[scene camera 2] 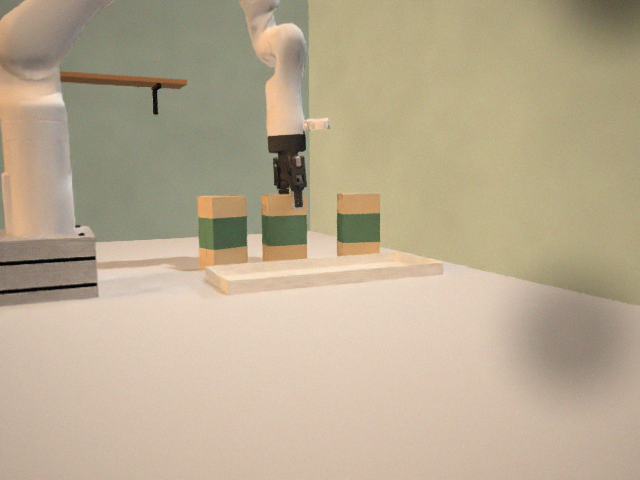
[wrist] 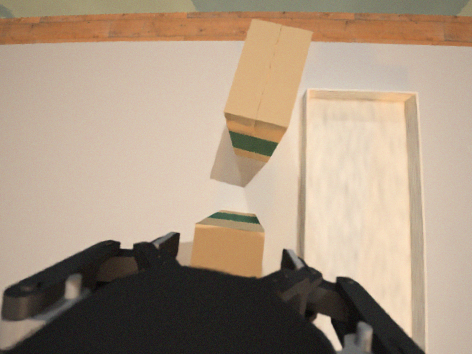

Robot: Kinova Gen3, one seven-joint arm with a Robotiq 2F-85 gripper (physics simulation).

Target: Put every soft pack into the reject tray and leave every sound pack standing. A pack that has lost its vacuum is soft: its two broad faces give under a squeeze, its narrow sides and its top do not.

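Pixels of known places: gripper, fingertip midpoint: [scene camera 2: 291, 208] [wrist: 229, 252]; arm's base, origin of the base link: [scene camera 2: 43, 232].
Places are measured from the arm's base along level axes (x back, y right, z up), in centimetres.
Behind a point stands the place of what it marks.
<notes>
Three tan packs with green bands stand upright in a row: the left pack [scene camera 2: 229, 232] {y -10.2, x -30.6, z -2.1 cm}, the middle pack [scene camera 2: 284, 230] {y -10.4, x -41.5, z -2.1 cm} [wrist: 228, 250] {y -13.0, x -44.5, z 4.9 cm} and the right pack [scene camera 2: 358, 228] {y -10.1, x -57.1, z -2.2 cm} [wrist: 265, 75] {y -12.8, x -57.5, z 4.9 cm}. My gripper [scene camera 2: 290, 200] {y -13.0, x -43.6, z 2.0 cm} [wrist: 229, 252] {y -13.0, x -43.6, z 2.0 cm} is open and points down at the top of the middle pack. In the wrist view its fingers lie on either side of that pack's top, with nothing gripped. In the scene view the near fingertip overlaps the pack's upper tan part; the far fingertip is hidden or cut off at the top edge. The lower part of the pack's top is hidden in the wrist view. Softness cannot be seen.
The pale reject tray [scene camera 2: 330, 279] {y 10.9, x -44.3, z -8.2 cm} [wrist: 416, 200] {y 9.5, x -52.1, z -7.7 cm} lies alongside the row, on the scene camera's side, with no pack in it. The arm's base stands on a grey block [scene camera 2: 46, 273] {y 9.7, x -1.6, z -5.0 cm} at the left. A wooden shelf [scene camera 2: 124, 79] is on the back wall.
</notes>
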